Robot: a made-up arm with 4 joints. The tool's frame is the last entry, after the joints. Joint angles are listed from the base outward. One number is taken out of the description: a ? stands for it. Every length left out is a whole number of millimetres.
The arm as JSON. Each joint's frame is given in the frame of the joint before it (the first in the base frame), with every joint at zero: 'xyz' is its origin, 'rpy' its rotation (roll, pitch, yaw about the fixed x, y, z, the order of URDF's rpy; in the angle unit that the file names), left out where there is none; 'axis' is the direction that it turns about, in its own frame. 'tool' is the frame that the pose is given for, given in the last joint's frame.
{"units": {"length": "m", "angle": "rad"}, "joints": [
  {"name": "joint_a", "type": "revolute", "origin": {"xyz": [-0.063, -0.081, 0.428], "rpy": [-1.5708, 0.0, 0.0]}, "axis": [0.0, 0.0, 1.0]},
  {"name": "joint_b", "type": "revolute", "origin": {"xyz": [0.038, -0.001, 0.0], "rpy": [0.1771, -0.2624, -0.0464]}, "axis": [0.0, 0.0, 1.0]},
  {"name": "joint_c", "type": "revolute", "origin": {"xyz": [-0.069, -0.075, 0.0], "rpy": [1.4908, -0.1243, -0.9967]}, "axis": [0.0, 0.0, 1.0]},
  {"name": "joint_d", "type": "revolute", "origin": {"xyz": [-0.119, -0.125, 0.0], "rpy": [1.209, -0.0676, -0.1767]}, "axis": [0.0, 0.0, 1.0]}
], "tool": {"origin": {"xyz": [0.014, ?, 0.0], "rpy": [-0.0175, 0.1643, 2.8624]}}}
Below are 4 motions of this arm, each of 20 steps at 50 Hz.
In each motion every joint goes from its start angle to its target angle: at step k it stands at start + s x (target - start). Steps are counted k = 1, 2, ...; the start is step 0. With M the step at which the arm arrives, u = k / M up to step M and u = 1 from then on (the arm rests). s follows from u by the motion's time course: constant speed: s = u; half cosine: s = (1 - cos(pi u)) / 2; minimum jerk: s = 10 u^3 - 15 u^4 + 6 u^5.
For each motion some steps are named. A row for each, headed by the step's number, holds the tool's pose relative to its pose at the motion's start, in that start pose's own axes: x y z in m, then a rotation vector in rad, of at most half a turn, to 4 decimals.
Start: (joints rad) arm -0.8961 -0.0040 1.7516 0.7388
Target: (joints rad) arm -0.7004 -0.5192 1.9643 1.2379
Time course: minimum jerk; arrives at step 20
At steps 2, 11, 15, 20:
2: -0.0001 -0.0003 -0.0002 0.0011 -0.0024 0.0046
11: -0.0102 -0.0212 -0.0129 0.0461 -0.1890 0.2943
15: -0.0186 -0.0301 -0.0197 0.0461 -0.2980 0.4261
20: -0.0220 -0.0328 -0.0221 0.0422 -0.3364 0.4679

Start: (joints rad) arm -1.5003 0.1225 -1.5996 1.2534
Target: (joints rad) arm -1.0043 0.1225 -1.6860 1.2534
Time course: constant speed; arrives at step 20
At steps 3, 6, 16, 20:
3: -0.0041 -0.0073 -0.0100 0.0624 -0.0474 0.0041
6: -0.0075 -0.0139 -0.0207 0.1248 -0.0945 0.0091
16: -0.0134 -0.0311 -0.0597 0.3332 -0.2506 0.0326
20: -0.0134 -0.0356 -0.0762 0.4165 -0.3127 0.0450

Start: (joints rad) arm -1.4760 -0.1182 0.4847 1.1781
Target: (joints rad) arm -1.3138 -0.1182 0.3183 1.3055
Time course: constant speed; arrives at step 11
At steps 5, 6, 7, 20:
5: 0.0021 -0.0091 -0.0090 0.0460 0.0537 -0.0304
6: 0.0022 -0.0109 -0.0109 0.0559 0.0636 -0.0366
7: 0.0022 -0.0127 -0.0129 0.0659 0.0732 -0.0428
20: 0.0015 -0.0200 -0.0210 0.1080 0.1086 -0.0682

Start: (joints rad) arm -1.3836 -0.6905 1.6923 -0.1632
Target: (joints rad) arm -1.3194 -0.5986 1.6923 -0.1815
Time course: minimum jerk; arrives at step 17
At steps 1, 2, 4, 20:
1: 0.0000 0.0000 0.0000 -0.0003 -0.0001 -0.0001
2: -0.0002 0.0004 0.0001 -0.0019 -0.0007 -0.0007
4: -0.0012 0.0023 0.0009 -0.0122 -0.0048 -0.0044
20: -0.0131 0.0273 0.0081 -0.1377 -0.0549 -0.0488

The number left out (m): 0.063
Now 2 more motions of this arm.
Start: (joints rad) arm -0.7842 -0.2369 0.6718 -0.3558
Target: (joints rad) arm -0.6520 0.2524 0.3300 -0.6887
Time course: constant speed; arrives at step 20
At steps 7, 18, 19, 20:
7: -0.0235 0.0066 0.0006 -0.0570 -0.0220 -0.3468
18: -0.0547 0.0233 -0.0033 -0.0999 -0.0674 -0.9028
19: -0.0571 0.0251 -0.0039 -0.1009 -0.0720 -0.9538
20: -0.0594 0.0270 -0.0046 -0.1015 -0.0767 -1.0048

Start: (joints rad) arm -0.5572 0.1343 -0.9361 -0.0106
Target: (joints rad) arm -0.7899 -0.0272 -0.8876 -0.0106
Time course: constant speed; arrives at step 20
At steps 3, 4, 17, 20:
3: 0.0002 0.0091 0.0050 -0.0522 -0.0123 0.0262
4: 0.0002 0.0121 0.0066 -0.0695 -0.0163 0.0349
17: -0.0029 0.0542 0.0214 -0.2948 -0.0687 0.1502
20: -0.0044 0.0642 0.0233 -0.3467 -0.0805 0.1771

